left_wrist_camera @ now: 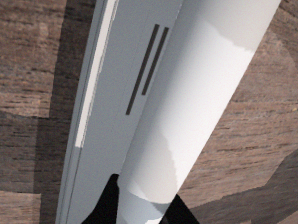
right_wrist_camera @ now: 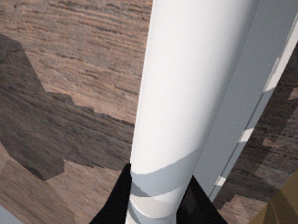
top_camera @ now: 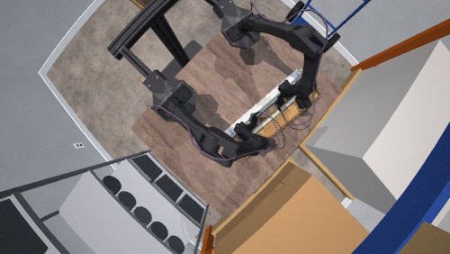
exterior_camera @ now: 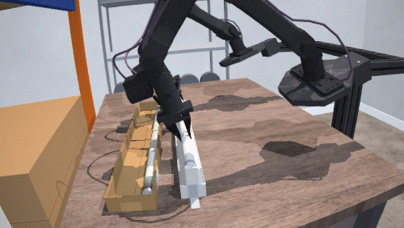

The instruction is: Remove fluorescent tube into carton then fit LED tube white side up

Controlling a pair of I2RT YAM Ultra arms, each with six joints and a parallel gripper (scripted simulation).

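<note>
Now: the LED tube 120 mm to the right of my left hand and 20 mm behind it. The rest, counted from my left hand: old fluorescent tube (120 mm to the right, 80 mm ahead, 50 mm below); carton (130 mm to the right, 120 mm ahead, 40 mm below); grey light fixture (120 mm to the right, 20 mm behind, 10 mm below).
</note>
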